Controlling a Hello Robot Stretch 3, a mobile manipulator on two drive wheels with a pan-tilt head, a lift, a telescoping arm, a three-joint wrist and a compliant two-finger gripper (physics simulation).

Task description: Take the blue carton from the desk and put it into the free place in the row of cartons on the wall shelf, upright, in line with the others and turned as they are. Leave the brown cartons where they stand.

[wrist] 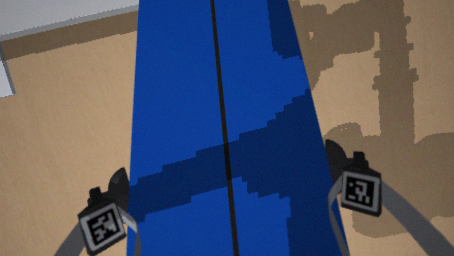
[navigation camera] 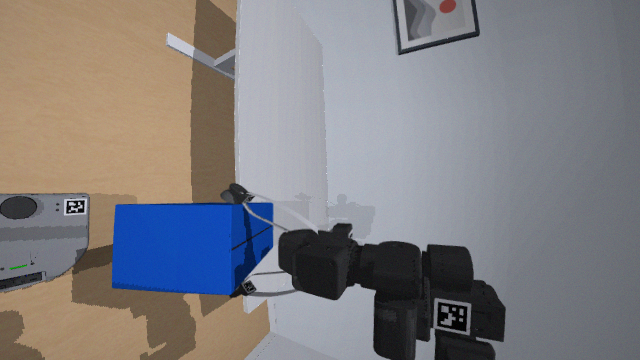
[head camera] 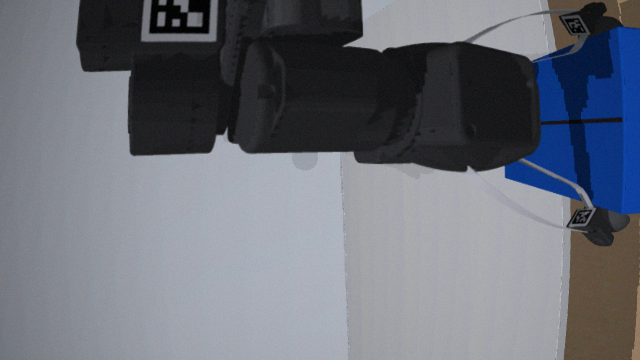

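Seen in the pictures: gripper, fingertip midpoint: (wrist: 228, 173); robot's base, origin of the base link: (navigation camera: 20, 206).
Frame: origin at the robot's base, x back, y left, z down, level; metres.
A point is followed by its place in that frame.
Note:
The blue carton (head camera: 590, 160) @(z -1.016, x -0.007, y -0.223 m) (navigation camera: 172, 247) @(z -0.964, x 0.017, y -0.143 m) (wrist: 175, 100) @(z -0.984, x -0.006, y -0.283 m) is between the two fingertips of my gripper (head camera: 610, 125) @(z -0.969, x 0.022, y -0.223 m) (navigation camera: 236, 242) @(z -0.969, x 0.022, y -0.223 m) (wrist: 228, 173) @(z -0.969, x 0.022, y -0.223 m), which is shut on it. The fingertips press on opposite sides near its near end, and a dark line runs along the face toward the wrist. The carton is in the air in front of the desk (head camera: 450, 260) @(z -0.721, x -0.208, y -0.738 m) (navigation camera: 280, 125) @(z -0.721, x -0.366, y -0.680 m) (wrist: 55, 15) @(z -0.720, x -0.232, y -0.459 m), with floor behind it in the wrist view. Its right end is cut off in the head camera view. The wall shelf and the brown cartons do not show.
The robot's grey base (navigation camera: 40, 232) @(z -0.160, x 0.085, y -0.047 m) stands on the wooden floor (navigation camera: 100, 100) @(z -0.001, x -0.489, y -0.196 m) at the left of the navigation camera view. A white desk leg (navigation camera: 192, 56) juts out beneath the desk. A framed picture (navigation camera: 435, 22) @(z -1.482, x -1.066, y -1.159 m) hangs on the wall (navigation camera: 450, 125) @(z -1.512, x -0.431, y -1.239 m).

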